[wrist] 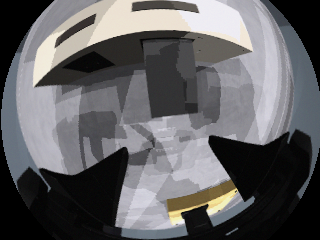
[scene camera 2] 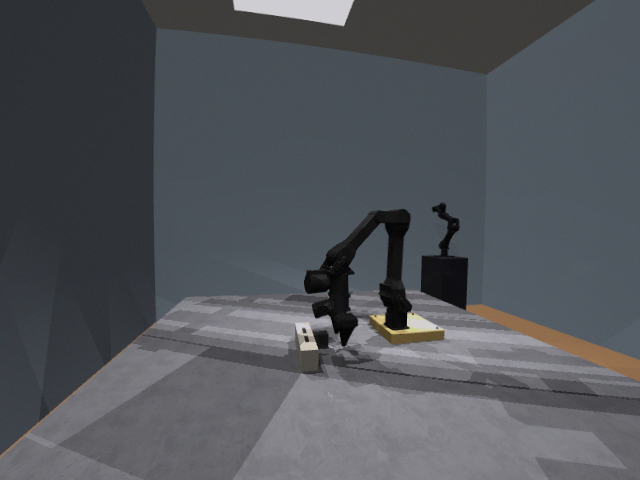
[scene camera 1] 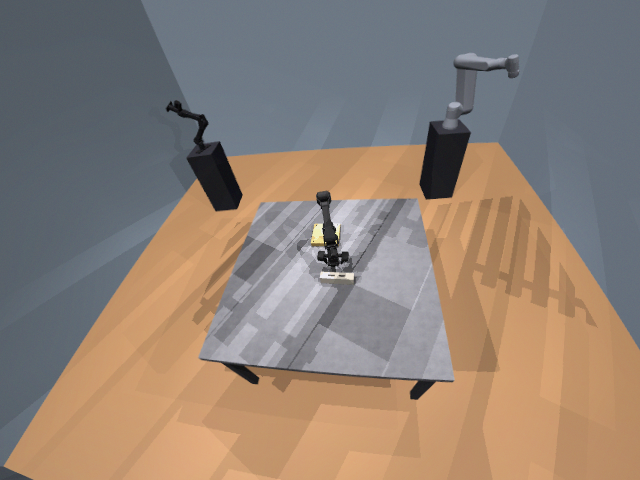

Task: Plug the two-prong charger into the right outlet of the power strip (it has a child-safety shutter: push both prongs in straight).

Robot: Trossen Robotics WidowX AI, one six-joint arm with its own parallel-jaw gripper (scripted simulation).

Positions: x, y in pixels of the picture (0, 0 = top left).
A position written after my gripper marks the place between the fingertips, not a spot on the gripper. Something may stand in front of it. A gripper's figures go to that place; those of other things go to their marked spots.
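A dark grey charger (wrist: 170, 66) sits 0.06 m from the lens. As for my gripper (wrist: 169, 146), I find it at 0.10 m from the lens.
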